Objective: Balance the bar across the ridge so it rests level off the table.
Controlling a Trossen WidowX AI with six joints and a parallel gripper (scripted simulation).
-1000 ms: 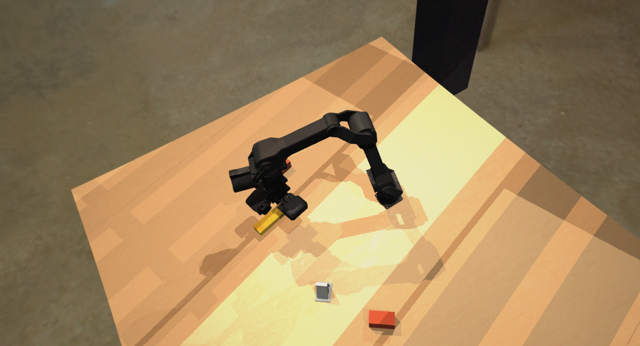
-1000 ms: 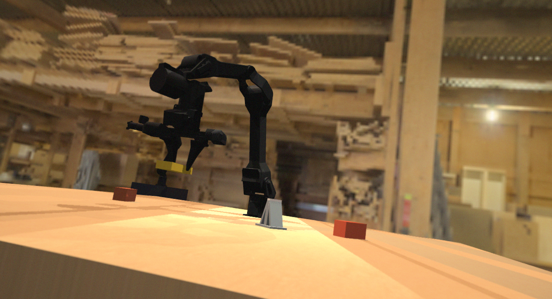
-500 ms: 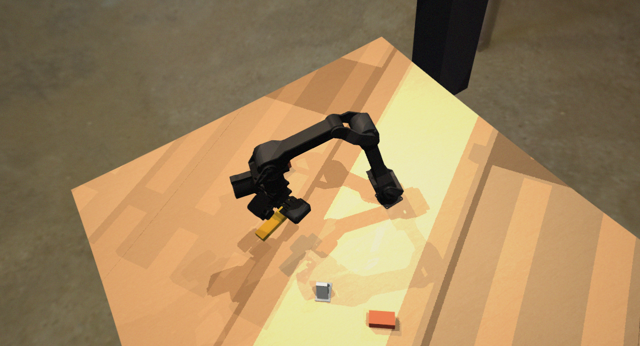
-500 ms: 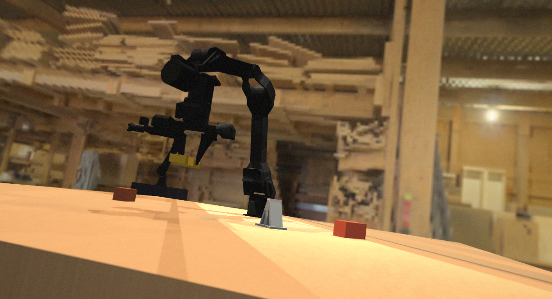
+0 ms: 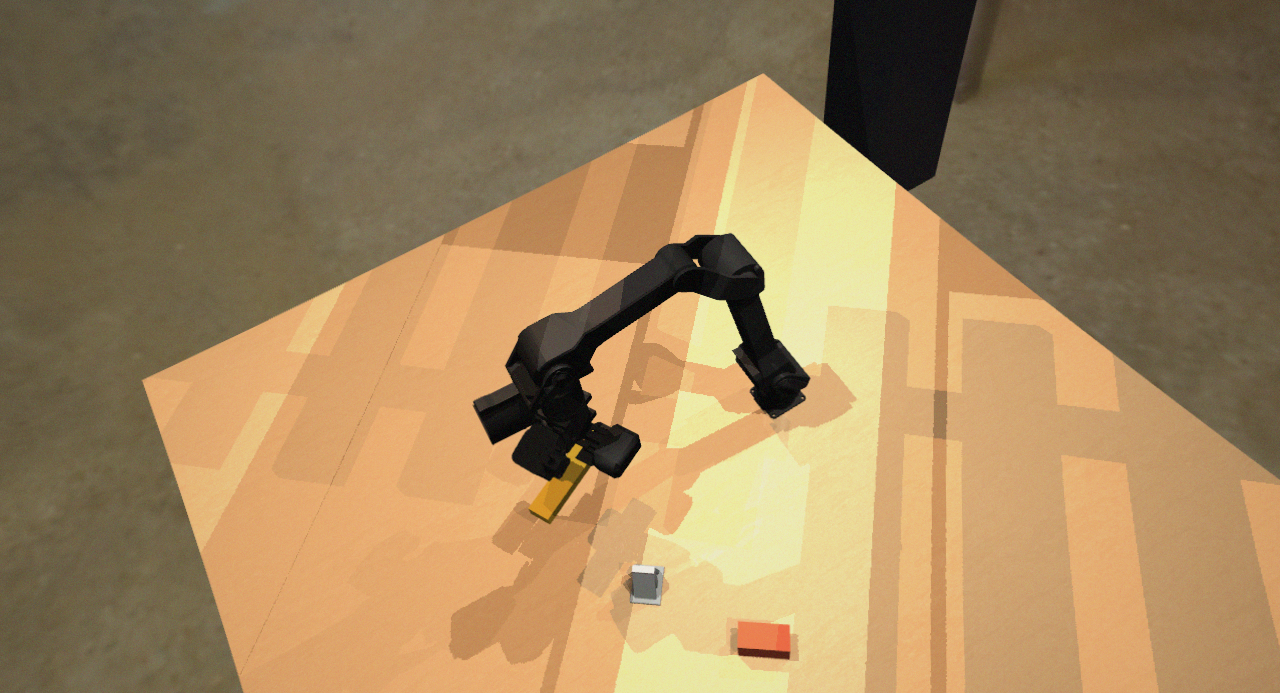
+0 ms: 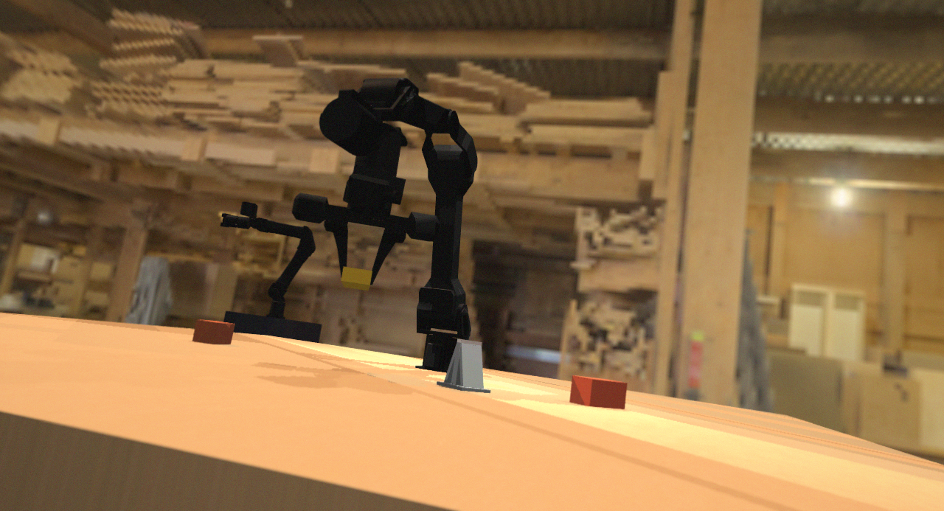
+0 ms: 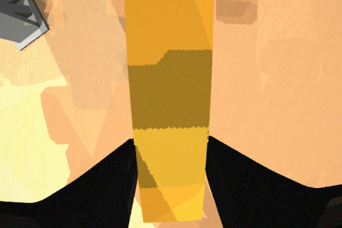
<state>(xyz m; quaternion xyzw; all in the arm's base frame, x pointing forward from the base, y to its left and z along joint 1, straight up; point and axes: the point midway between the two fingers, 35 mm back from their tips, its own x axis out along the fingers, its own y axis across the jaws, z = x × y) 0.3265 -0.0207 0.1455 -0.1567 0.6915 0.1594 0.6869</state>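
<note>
Now: the yellow bar 30 mm ahead of my gripper tip and 10 mm to the left of it. The rest, counted from my gripper tip: red block 270 mm to the right, 100 mm behind, 90 mm below.
</note>
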